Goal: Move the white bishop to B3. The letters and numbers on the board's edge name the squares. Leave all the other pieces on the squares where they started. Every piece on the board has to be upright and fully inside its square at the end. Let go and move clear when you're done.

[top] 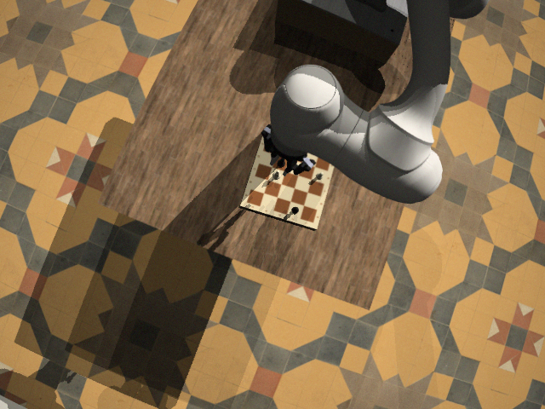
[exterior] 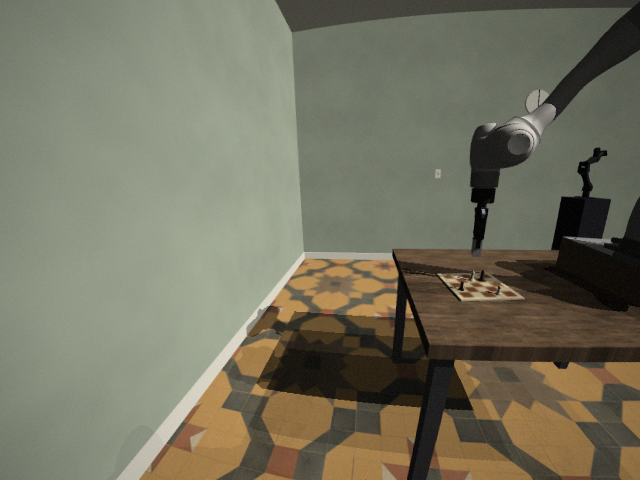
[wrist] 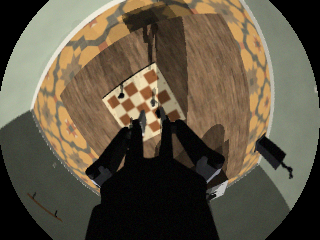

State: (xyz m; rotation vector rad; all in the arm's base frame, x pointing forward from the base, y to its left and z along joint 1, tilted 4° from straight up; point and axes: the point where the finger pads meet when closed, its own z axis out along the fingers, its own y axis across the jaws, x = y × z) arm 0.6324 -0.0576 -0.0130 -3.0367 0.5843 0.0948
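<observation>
The white bishop lies 12 cm below my hand. The rest, counted from my hand: chessboard 4 cm to the left, 14 cm below; then black piece 8 cm ahead, 8 cm to the left, 12 cm below.
</observation>
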